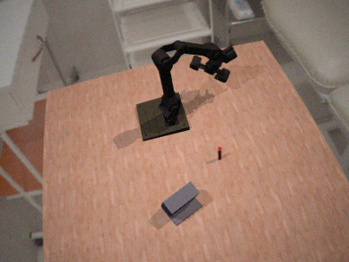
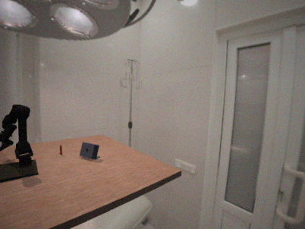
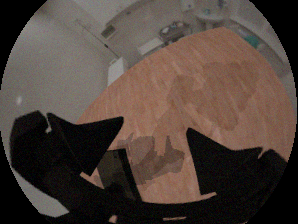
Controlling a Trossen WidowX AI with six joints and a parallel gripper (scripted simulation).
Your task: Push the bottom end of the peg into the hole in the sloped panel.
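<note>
The red peg lies 44 cm ahead of my gripper tip, 4 cm to the right of it and 3 cm below it. The rest, counted from my gripper tip: sloped panel 62 cm ahead, 23 cm to the right, 2 cm below.
</note>
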